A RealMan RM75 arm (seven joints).
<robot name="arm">
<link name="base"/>
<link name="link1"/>
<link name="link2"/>
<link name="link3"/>
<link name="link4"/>
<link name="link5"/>
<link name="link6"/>
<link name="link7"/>
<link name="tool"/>
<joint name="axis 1" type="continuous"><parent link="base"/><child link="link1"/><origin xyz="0 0 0.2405" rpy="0 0 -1.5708"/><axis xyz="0 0 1"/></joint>
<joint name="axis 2" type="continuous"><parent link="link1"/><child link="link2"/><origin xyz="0 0 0" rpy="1.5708 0 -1.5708"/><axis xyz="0 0 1"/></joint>
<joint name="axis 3" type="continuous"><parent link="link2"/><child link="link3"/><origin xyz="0 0.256 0" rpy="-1.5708 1.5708 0"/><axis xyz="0 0 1"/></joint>
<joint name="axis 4" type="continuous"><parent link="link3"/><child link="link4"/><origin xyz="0 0 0" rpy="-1.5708 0 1.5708"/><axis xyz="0 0 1"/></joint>
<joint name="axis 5" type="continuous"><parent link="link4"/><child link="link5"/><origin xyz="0 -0.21 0" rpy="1.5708 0 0"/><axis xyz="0 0 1"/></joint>
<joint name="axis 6" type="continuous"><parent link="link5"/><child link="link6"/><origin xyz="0 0 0" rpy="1.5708 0 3.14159"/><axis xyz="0 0 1"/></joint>
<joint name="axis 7" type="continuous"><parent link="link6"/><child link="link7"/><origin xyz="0 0.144 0" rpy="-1.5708 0 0"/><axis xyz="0 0 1"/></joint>
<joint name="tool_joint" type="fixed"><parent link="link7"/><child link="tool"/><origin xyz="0 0 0" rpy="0 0 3.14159"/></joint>
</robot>
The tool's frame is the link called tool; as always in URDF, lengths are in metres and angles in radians. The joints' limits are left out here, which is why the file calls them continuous.
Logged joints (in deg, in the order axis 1, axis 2, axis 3, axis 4, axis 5, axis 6, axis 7), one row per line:
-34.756, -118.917, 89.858, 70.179, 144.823, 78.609, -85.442
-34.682, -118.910, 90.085, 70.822, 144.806, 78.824, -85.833
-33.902, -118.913, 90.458, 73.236, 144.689, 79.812, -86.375
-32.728, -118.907, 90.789, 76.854, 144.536, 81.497, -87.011
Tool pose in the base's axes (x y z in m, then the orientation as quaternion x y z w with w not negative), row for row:
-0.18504, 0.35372, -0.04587, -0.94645, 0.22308, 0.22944, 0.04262
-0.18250, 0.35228, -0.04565, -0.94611, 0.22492, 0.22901, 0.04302
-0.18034, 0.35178, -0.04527, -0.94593, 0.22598, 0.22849, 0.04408
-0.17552, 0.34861, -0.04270, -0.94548, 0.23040, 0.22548, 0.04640
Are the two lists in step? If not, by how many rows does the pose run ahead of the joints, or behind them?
The pose runs 1 row behind the joints: the pose in row i belongs to the joints in row i - 1.
